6 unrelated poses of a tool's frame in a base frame.
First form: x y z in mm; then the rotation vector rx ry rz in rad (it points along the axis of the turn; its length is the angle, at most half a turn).
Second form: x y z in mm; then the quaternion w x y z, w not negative. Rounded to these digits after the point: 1 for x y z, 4 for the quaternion.
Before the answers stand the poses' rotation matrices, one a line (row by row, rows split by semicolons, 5 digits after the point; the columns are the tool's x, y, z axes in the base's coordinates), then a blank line. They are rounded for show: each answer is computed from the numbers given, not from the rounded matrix.
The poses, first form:
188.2, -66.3, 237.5, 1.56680, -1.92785, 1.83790
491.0, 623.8, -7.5, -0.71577, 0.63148, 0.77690
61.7, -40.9, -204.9, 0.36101, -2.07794, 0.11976
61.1, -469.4, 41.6, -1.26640, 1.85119, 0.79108
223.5, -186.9, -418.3, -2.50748, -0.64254, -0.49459
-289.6, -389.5, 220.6, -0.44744, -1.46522, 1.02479
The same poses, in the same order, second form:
-0.48488 -0.66275 0.57066; -0.60165 -0.22079 -0.76764; 0.63475 -0.71555 -0.29169
0.55898 -0.79398 0.23904; 0.39623 0.50901 0.76414; -0.72838 -0.33242 0.59913
-0.47130 -0.30335 -0.82816; -0.20619 0.95087 -0.23095; 0.85753 0.06192 -0.51069
-0.23419 -0.94386 0.23297; -0.48400 0.32102 0.81406; -0.84315 0.07788 -0.53201
0.82254 0.52589 0.21651; 0.34387 -0.76312 0.54717; 0.45298 -0.37561 -0.80853
-0.19423 -0.29061 -0.93692; 0.78039 0.53293 -0.32708; 0.59436 -0.79469 0.12327

188.2, -66.3, 237.5, 0.0257, 0.5069, -0.6237, 0.5946
491.0, 623.8, -7.5, 0.8166, -0.3357, 0.2962, 0.3644
61.7, -40.9, -204.9, 0.4922, 0.1488, -0.8563, 0.0494
61.1, -469.4, 41.6, 0.3724, -0.4942, 0.7224, 0.3087
223.5, -186.9, -418.3, 0.2504, -0.9212, -0.2360, -0.1817
-289.6, -389.5, 220.6, 0.6046, -0.1934, -0.6332, 0.4429

